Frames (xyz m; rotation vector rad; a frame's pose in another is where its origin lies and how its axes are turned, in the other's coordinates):
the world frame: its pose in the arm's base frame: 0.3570 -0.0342 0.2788 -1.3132 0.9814 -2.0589
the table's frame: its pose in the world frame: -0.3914 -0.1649 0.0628 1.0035 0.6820 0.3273
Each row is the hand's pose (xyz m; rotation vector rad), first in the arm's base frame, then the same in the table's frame.
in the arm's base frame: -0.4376 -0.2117 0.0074 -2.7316 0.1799 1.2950
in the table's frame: 1.0747 -0.4206 -0.1346 1.2333 1.9889 -0.3880
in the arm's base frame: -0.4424 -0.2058 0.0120 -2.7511 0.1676 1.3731
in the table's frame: 1.0726 -0.4286 -0.1313 1.2006 1.9441 -0.3477
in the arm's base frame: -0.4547 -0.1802 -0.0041 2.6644 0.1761 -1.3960
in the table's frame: 1.0626 -0.4516 -0.1523 0.9040 1.9604 -0.1545
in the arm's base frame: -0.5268 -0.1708 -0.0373 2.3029 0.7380 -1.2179
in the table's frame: 1.1046 -0.5087 -0.1891 0.3678 1.9795 0.1734
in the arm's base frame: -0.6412 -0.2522 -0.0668 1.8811 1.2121 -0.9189
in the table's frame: 1.2426 -0.5438 -0.2070 -0.1982 1.9419 0.5213
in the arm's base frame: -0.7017 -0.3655 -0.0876 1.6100 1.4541 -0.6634
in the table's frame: 1.3702 -0.5187 -0.2087 -0.5589 1.9023 0.7517
